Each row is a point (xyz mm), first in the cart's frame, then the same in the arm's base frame.
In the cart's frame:
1: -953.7 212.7 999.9
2: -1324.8 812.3 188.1
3: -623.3 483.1 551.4
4: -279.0 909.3 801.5
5: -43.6 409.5 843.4
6: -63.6 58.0 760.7
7: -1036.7 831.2 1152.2
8: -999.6 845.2 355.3
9: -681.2 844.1 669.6
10: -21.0 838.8 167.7
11: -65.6 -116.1 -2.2
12: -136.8 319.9 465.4
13: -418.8 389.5 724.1
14: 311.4 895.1 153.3
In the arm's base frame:
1: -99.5 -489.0 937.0
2: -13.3 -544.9 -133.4
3: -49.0 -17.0 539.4
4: -563.3 296.1 551.9
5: -225.6 446.3 964.6
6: 98.4 405.9 1120.1
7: -664.2 -532.3 634.1
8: -171.5 -276.6 61.0
9: -396.5 -59.4 380.9
10: -127.4 707.1 213.8
11: 717.2 591.4 678.4
12: 91.1 449.9 721.1
13: -103.7 118.8 782.2
14: -188.7 1035.0 264.5

